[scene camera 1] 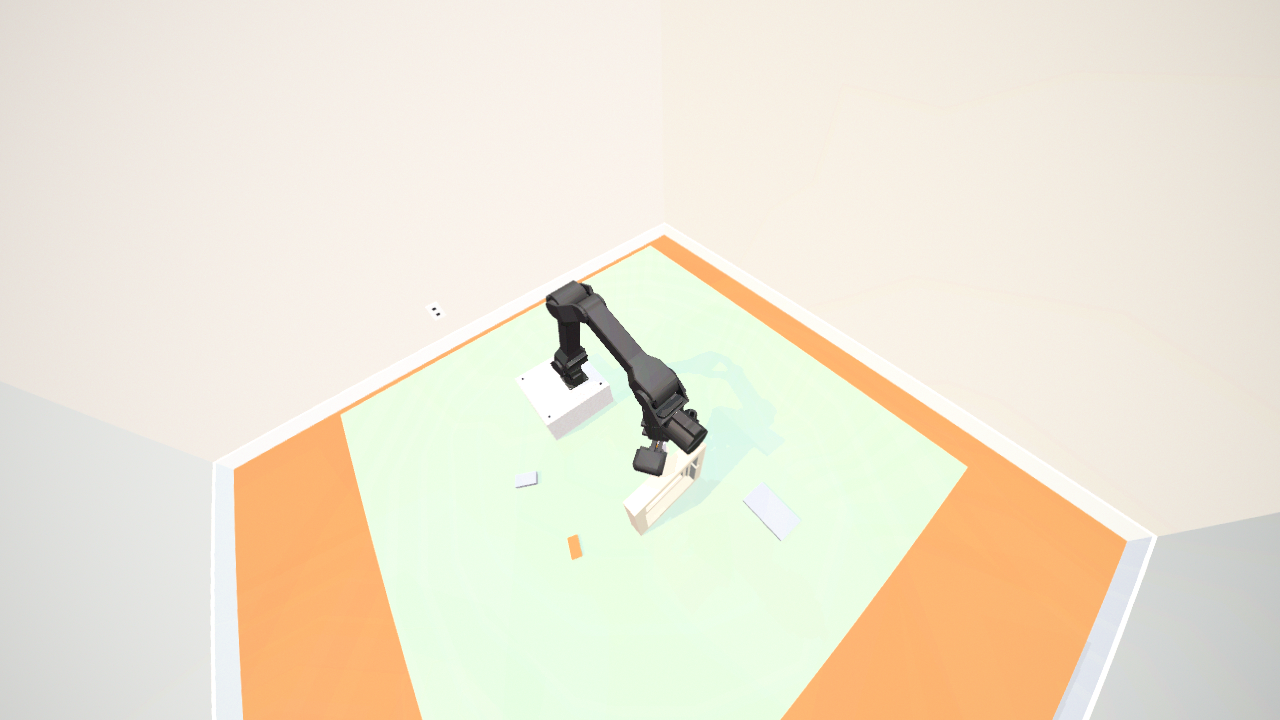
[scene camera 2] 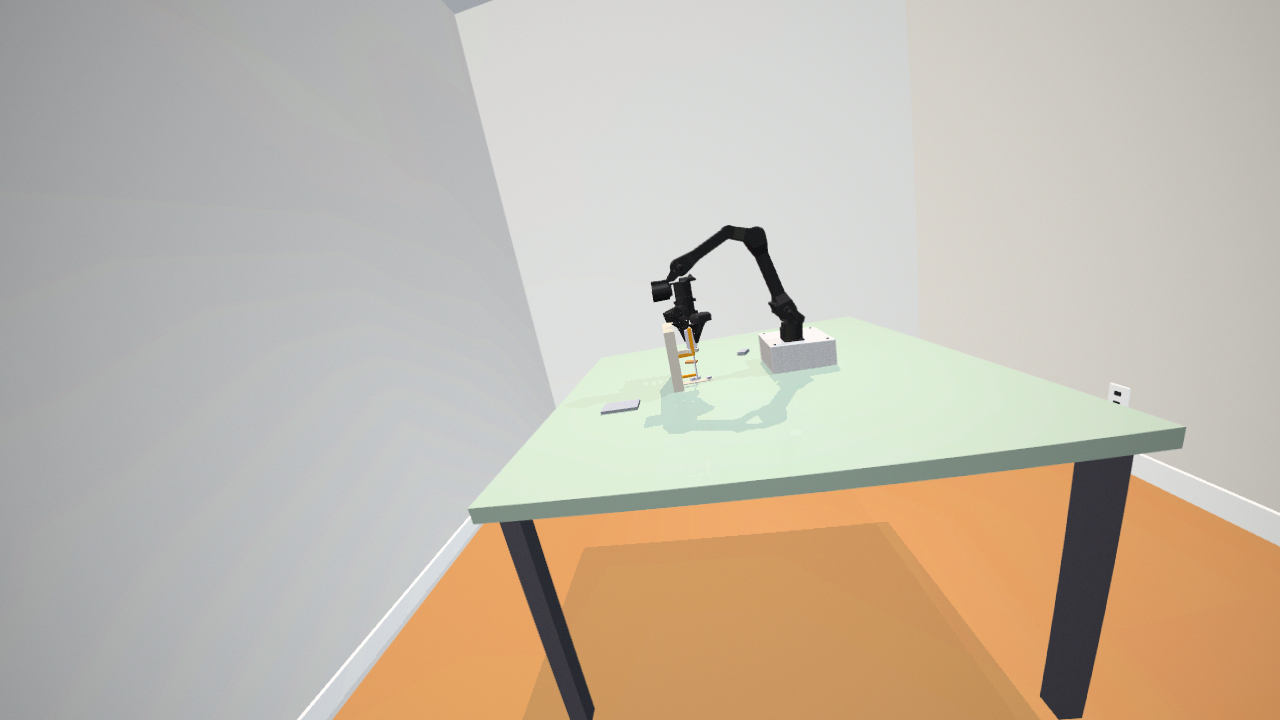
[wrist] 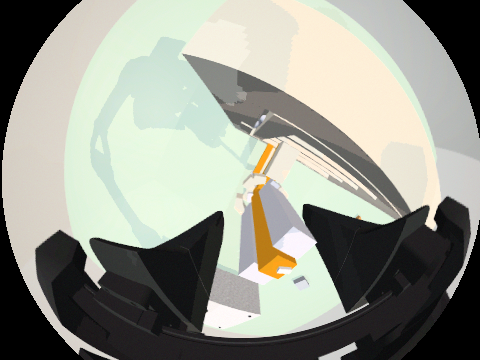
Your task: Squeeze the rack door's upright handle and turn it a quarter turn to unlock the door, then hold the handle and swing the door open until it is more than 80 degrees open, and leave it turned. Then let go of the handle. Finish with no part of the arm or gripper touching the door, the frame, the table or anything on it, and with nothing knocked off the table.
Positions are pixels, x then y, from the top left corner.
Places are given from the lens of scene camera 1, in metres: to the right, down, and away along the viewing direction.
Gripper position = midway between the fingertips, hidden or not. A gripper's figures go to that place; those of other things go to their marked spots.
gripper [scene camera 1: 659, 446]: 0.04, 0.20, 0.81
cream rack [scene camera 1: 635, 505]: -0.01, 0.28, 0.68
